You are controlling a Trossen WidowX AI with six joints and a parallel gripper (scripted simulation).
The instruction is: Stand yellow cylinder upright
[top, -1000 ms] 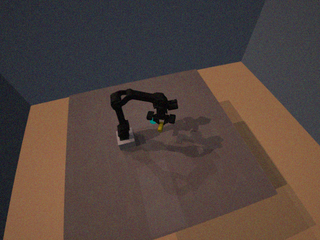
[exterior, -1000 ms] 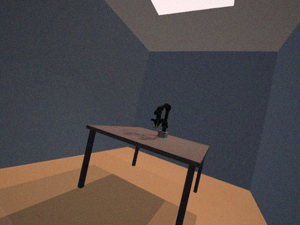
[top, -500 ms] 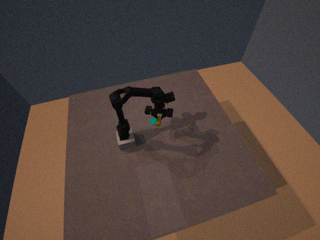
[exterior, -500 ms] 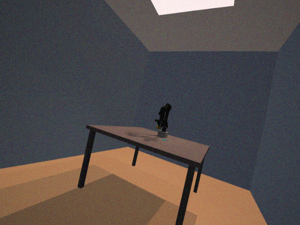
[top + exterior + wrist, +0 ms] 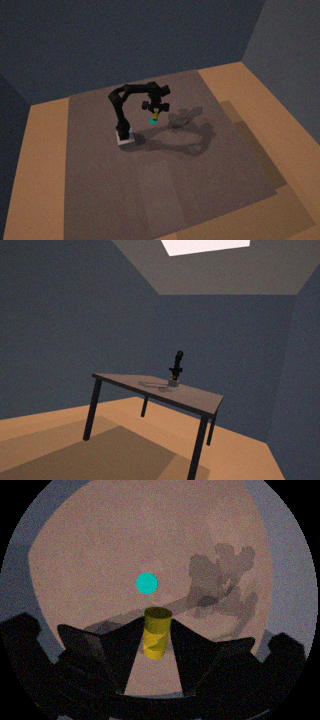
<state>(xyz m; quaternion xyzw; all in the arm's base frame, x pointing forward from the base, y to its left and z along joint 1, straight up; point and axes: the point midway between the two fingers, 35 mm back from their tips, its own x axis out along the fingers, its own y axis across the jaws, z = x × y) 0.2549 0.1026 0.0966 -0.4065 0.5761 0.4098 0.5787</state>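
The cyan circle is 2 cm behind my gripper tip, 4 cm to the left of it and 14 cm below it. Round my gripper tip: yellow tall cylinder 1 cm behind, 2 cm to the right.
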